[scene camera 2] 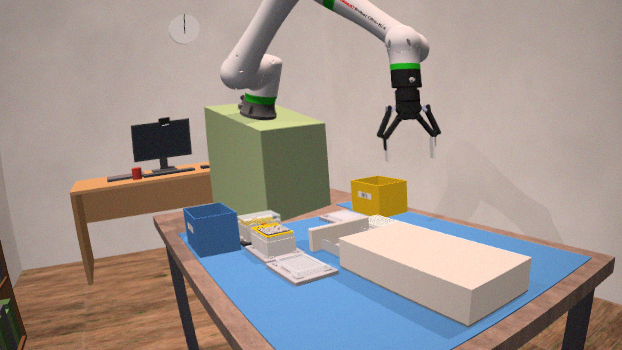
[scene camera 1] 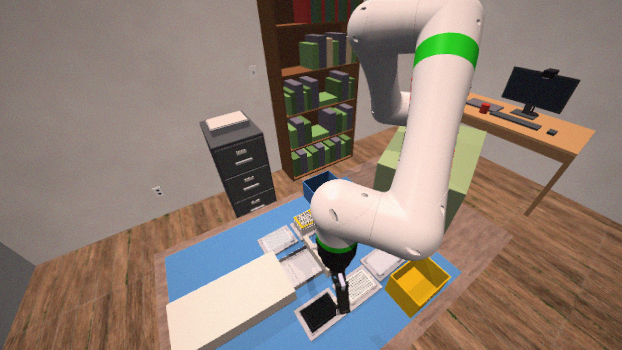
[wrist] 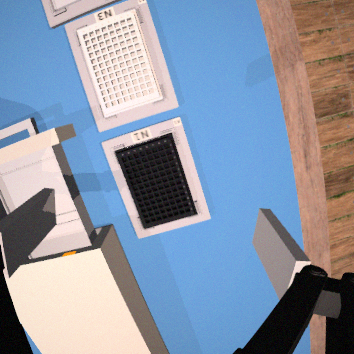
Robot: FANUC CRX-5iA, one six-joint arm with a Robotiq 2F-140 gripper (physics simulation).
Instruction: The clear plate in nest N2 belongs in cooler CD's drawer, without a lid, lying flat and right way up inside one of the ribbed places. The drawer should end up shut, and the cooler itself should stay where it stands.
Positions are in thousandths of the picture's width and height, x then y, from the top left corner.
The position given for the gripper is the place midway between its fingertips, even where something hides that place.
Observation:
In view: the gripper (scene camera 2: 660,456), a cooler (scene camera 2: 748,804), a yellow-topped tip rack (scene camera 2: 440,684), a black plate (scene camera 1: 512,896) and a white plate (wrist: 326,145).
The cooler shows as well in the wrist view (wrist: 256,826). The black plate is seen too in the wrist view (wrist: 431,479). The gripper is seen too in scene camera 1 (scene camera 1: 538,821) and in the wrist view (wrist: 436,614). The wrist view does not show the yellow-topped tip rack: it is out of frame.

